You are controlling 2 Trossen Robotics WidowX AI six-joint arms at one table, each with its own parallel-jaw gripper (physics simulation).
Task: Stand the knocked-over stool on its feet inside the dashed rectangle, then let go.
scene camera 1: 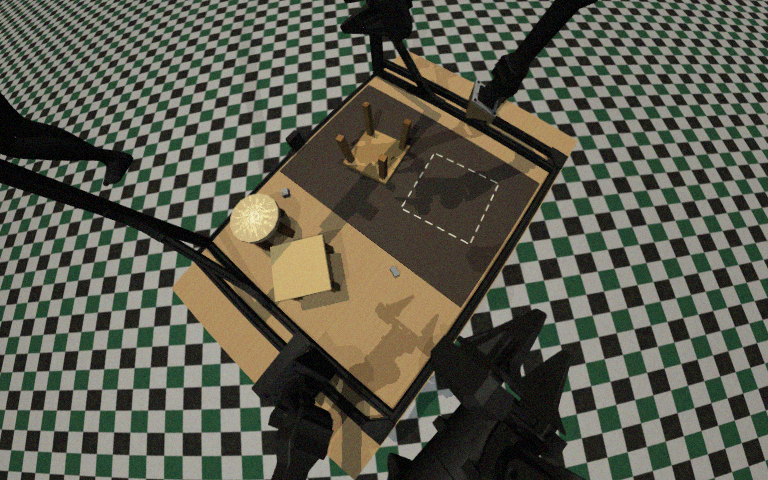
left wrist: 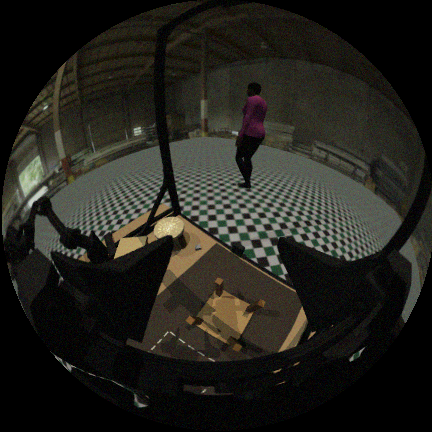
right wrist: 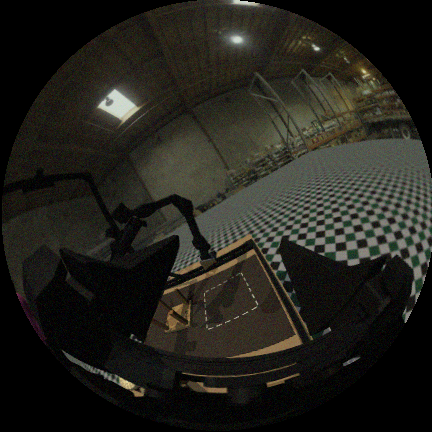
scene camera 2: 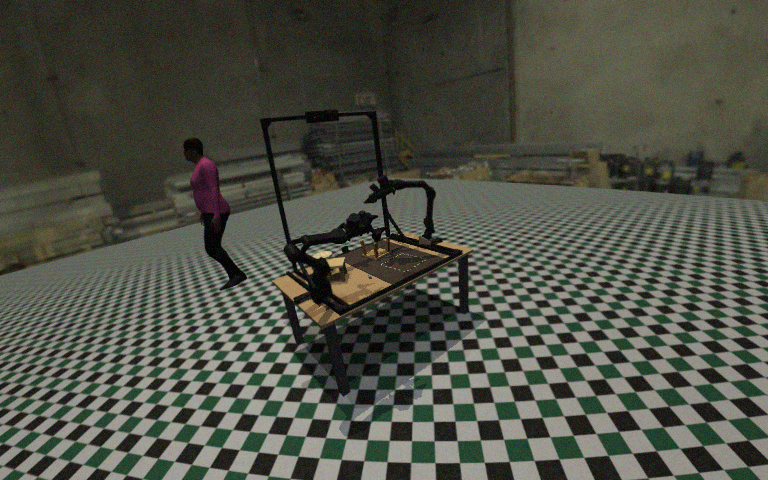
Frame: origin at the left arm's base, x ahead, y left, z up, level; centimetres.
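Where they show: left gripper, fingertip midpoint: [scene camera 1: 342, 14] [left wrist: 227, 242] [scene camera 2: 365, 201]; right gripper, fingertip midpoint: [scene camera 1: 555, 333] [right wrist: 230, 243] [scene camera 2: 382, 221]; left arm's base at its link origin: [scene camera 1: 486, 97] [right wrist: 204, 256] [scene camera 2: 426, 236]; right arm's base at its link origin: [scene camera 1: 296, 388] [left wrist: 88, 242] [scene camera 2: 318, 279].
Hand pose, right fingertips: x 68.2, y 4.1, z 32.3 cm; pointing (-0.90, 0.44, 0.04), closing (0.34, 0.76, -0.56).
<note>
Each offset is from my right fingertips to the top centre of the thing. Level surfaces: height alone.
The knocked-over stool @[dx -41.1, dy -33.8, dz -26.5 cm] [scene camera 1: 368, 151] [left wrist: 227, 312] [right wrist: 184, 312] lies upside down on the dark mat @[dz -39.0 cm] [scene camera 1: 325, 169], its square seat down and four legs pointing up. It is outside the dashed rectangle [scene camera 1: 434, 154] [left wrist: 170, 332] [right wrist: 241, 273], to its left in scene camera 1. My left gripper [left wrist: 227, 242] [scene camera 2: 369, 195] is open and empty, high above the table and apart from the stool. My right gripper [right wrist: 230, 243] [scene camera 1: 553, 332] is open and empty, raised and far from the stool; in scene camera 1 it shows at the lower right. Shadows fall across the rectangle.
A round-topped stool @[dx -8.7, dy -56.9, dz -28.2 cm] [scene camera 1: 254, 217] [left wrist: 169, 227] and a square-topped stool @[dx +0.0, dy -40.0, dz -28.1 cm] [scene camera 1: 301, 267] stand on the wooden table part. Two small grey blocks @[dx -21.1, dy -58.2, dz -37.9 cm] [scene camera 1: 285, 193] @[dx -6.6, dy -18.3, dz -37.8 cm] [scene camera 1: 394, 271] lie there. Black rails [scene camera 1: 504, 254] edge the table. A person [scene camera 2: 209, 192] [left wrist: 254, 120] stands beyond it.
</note>
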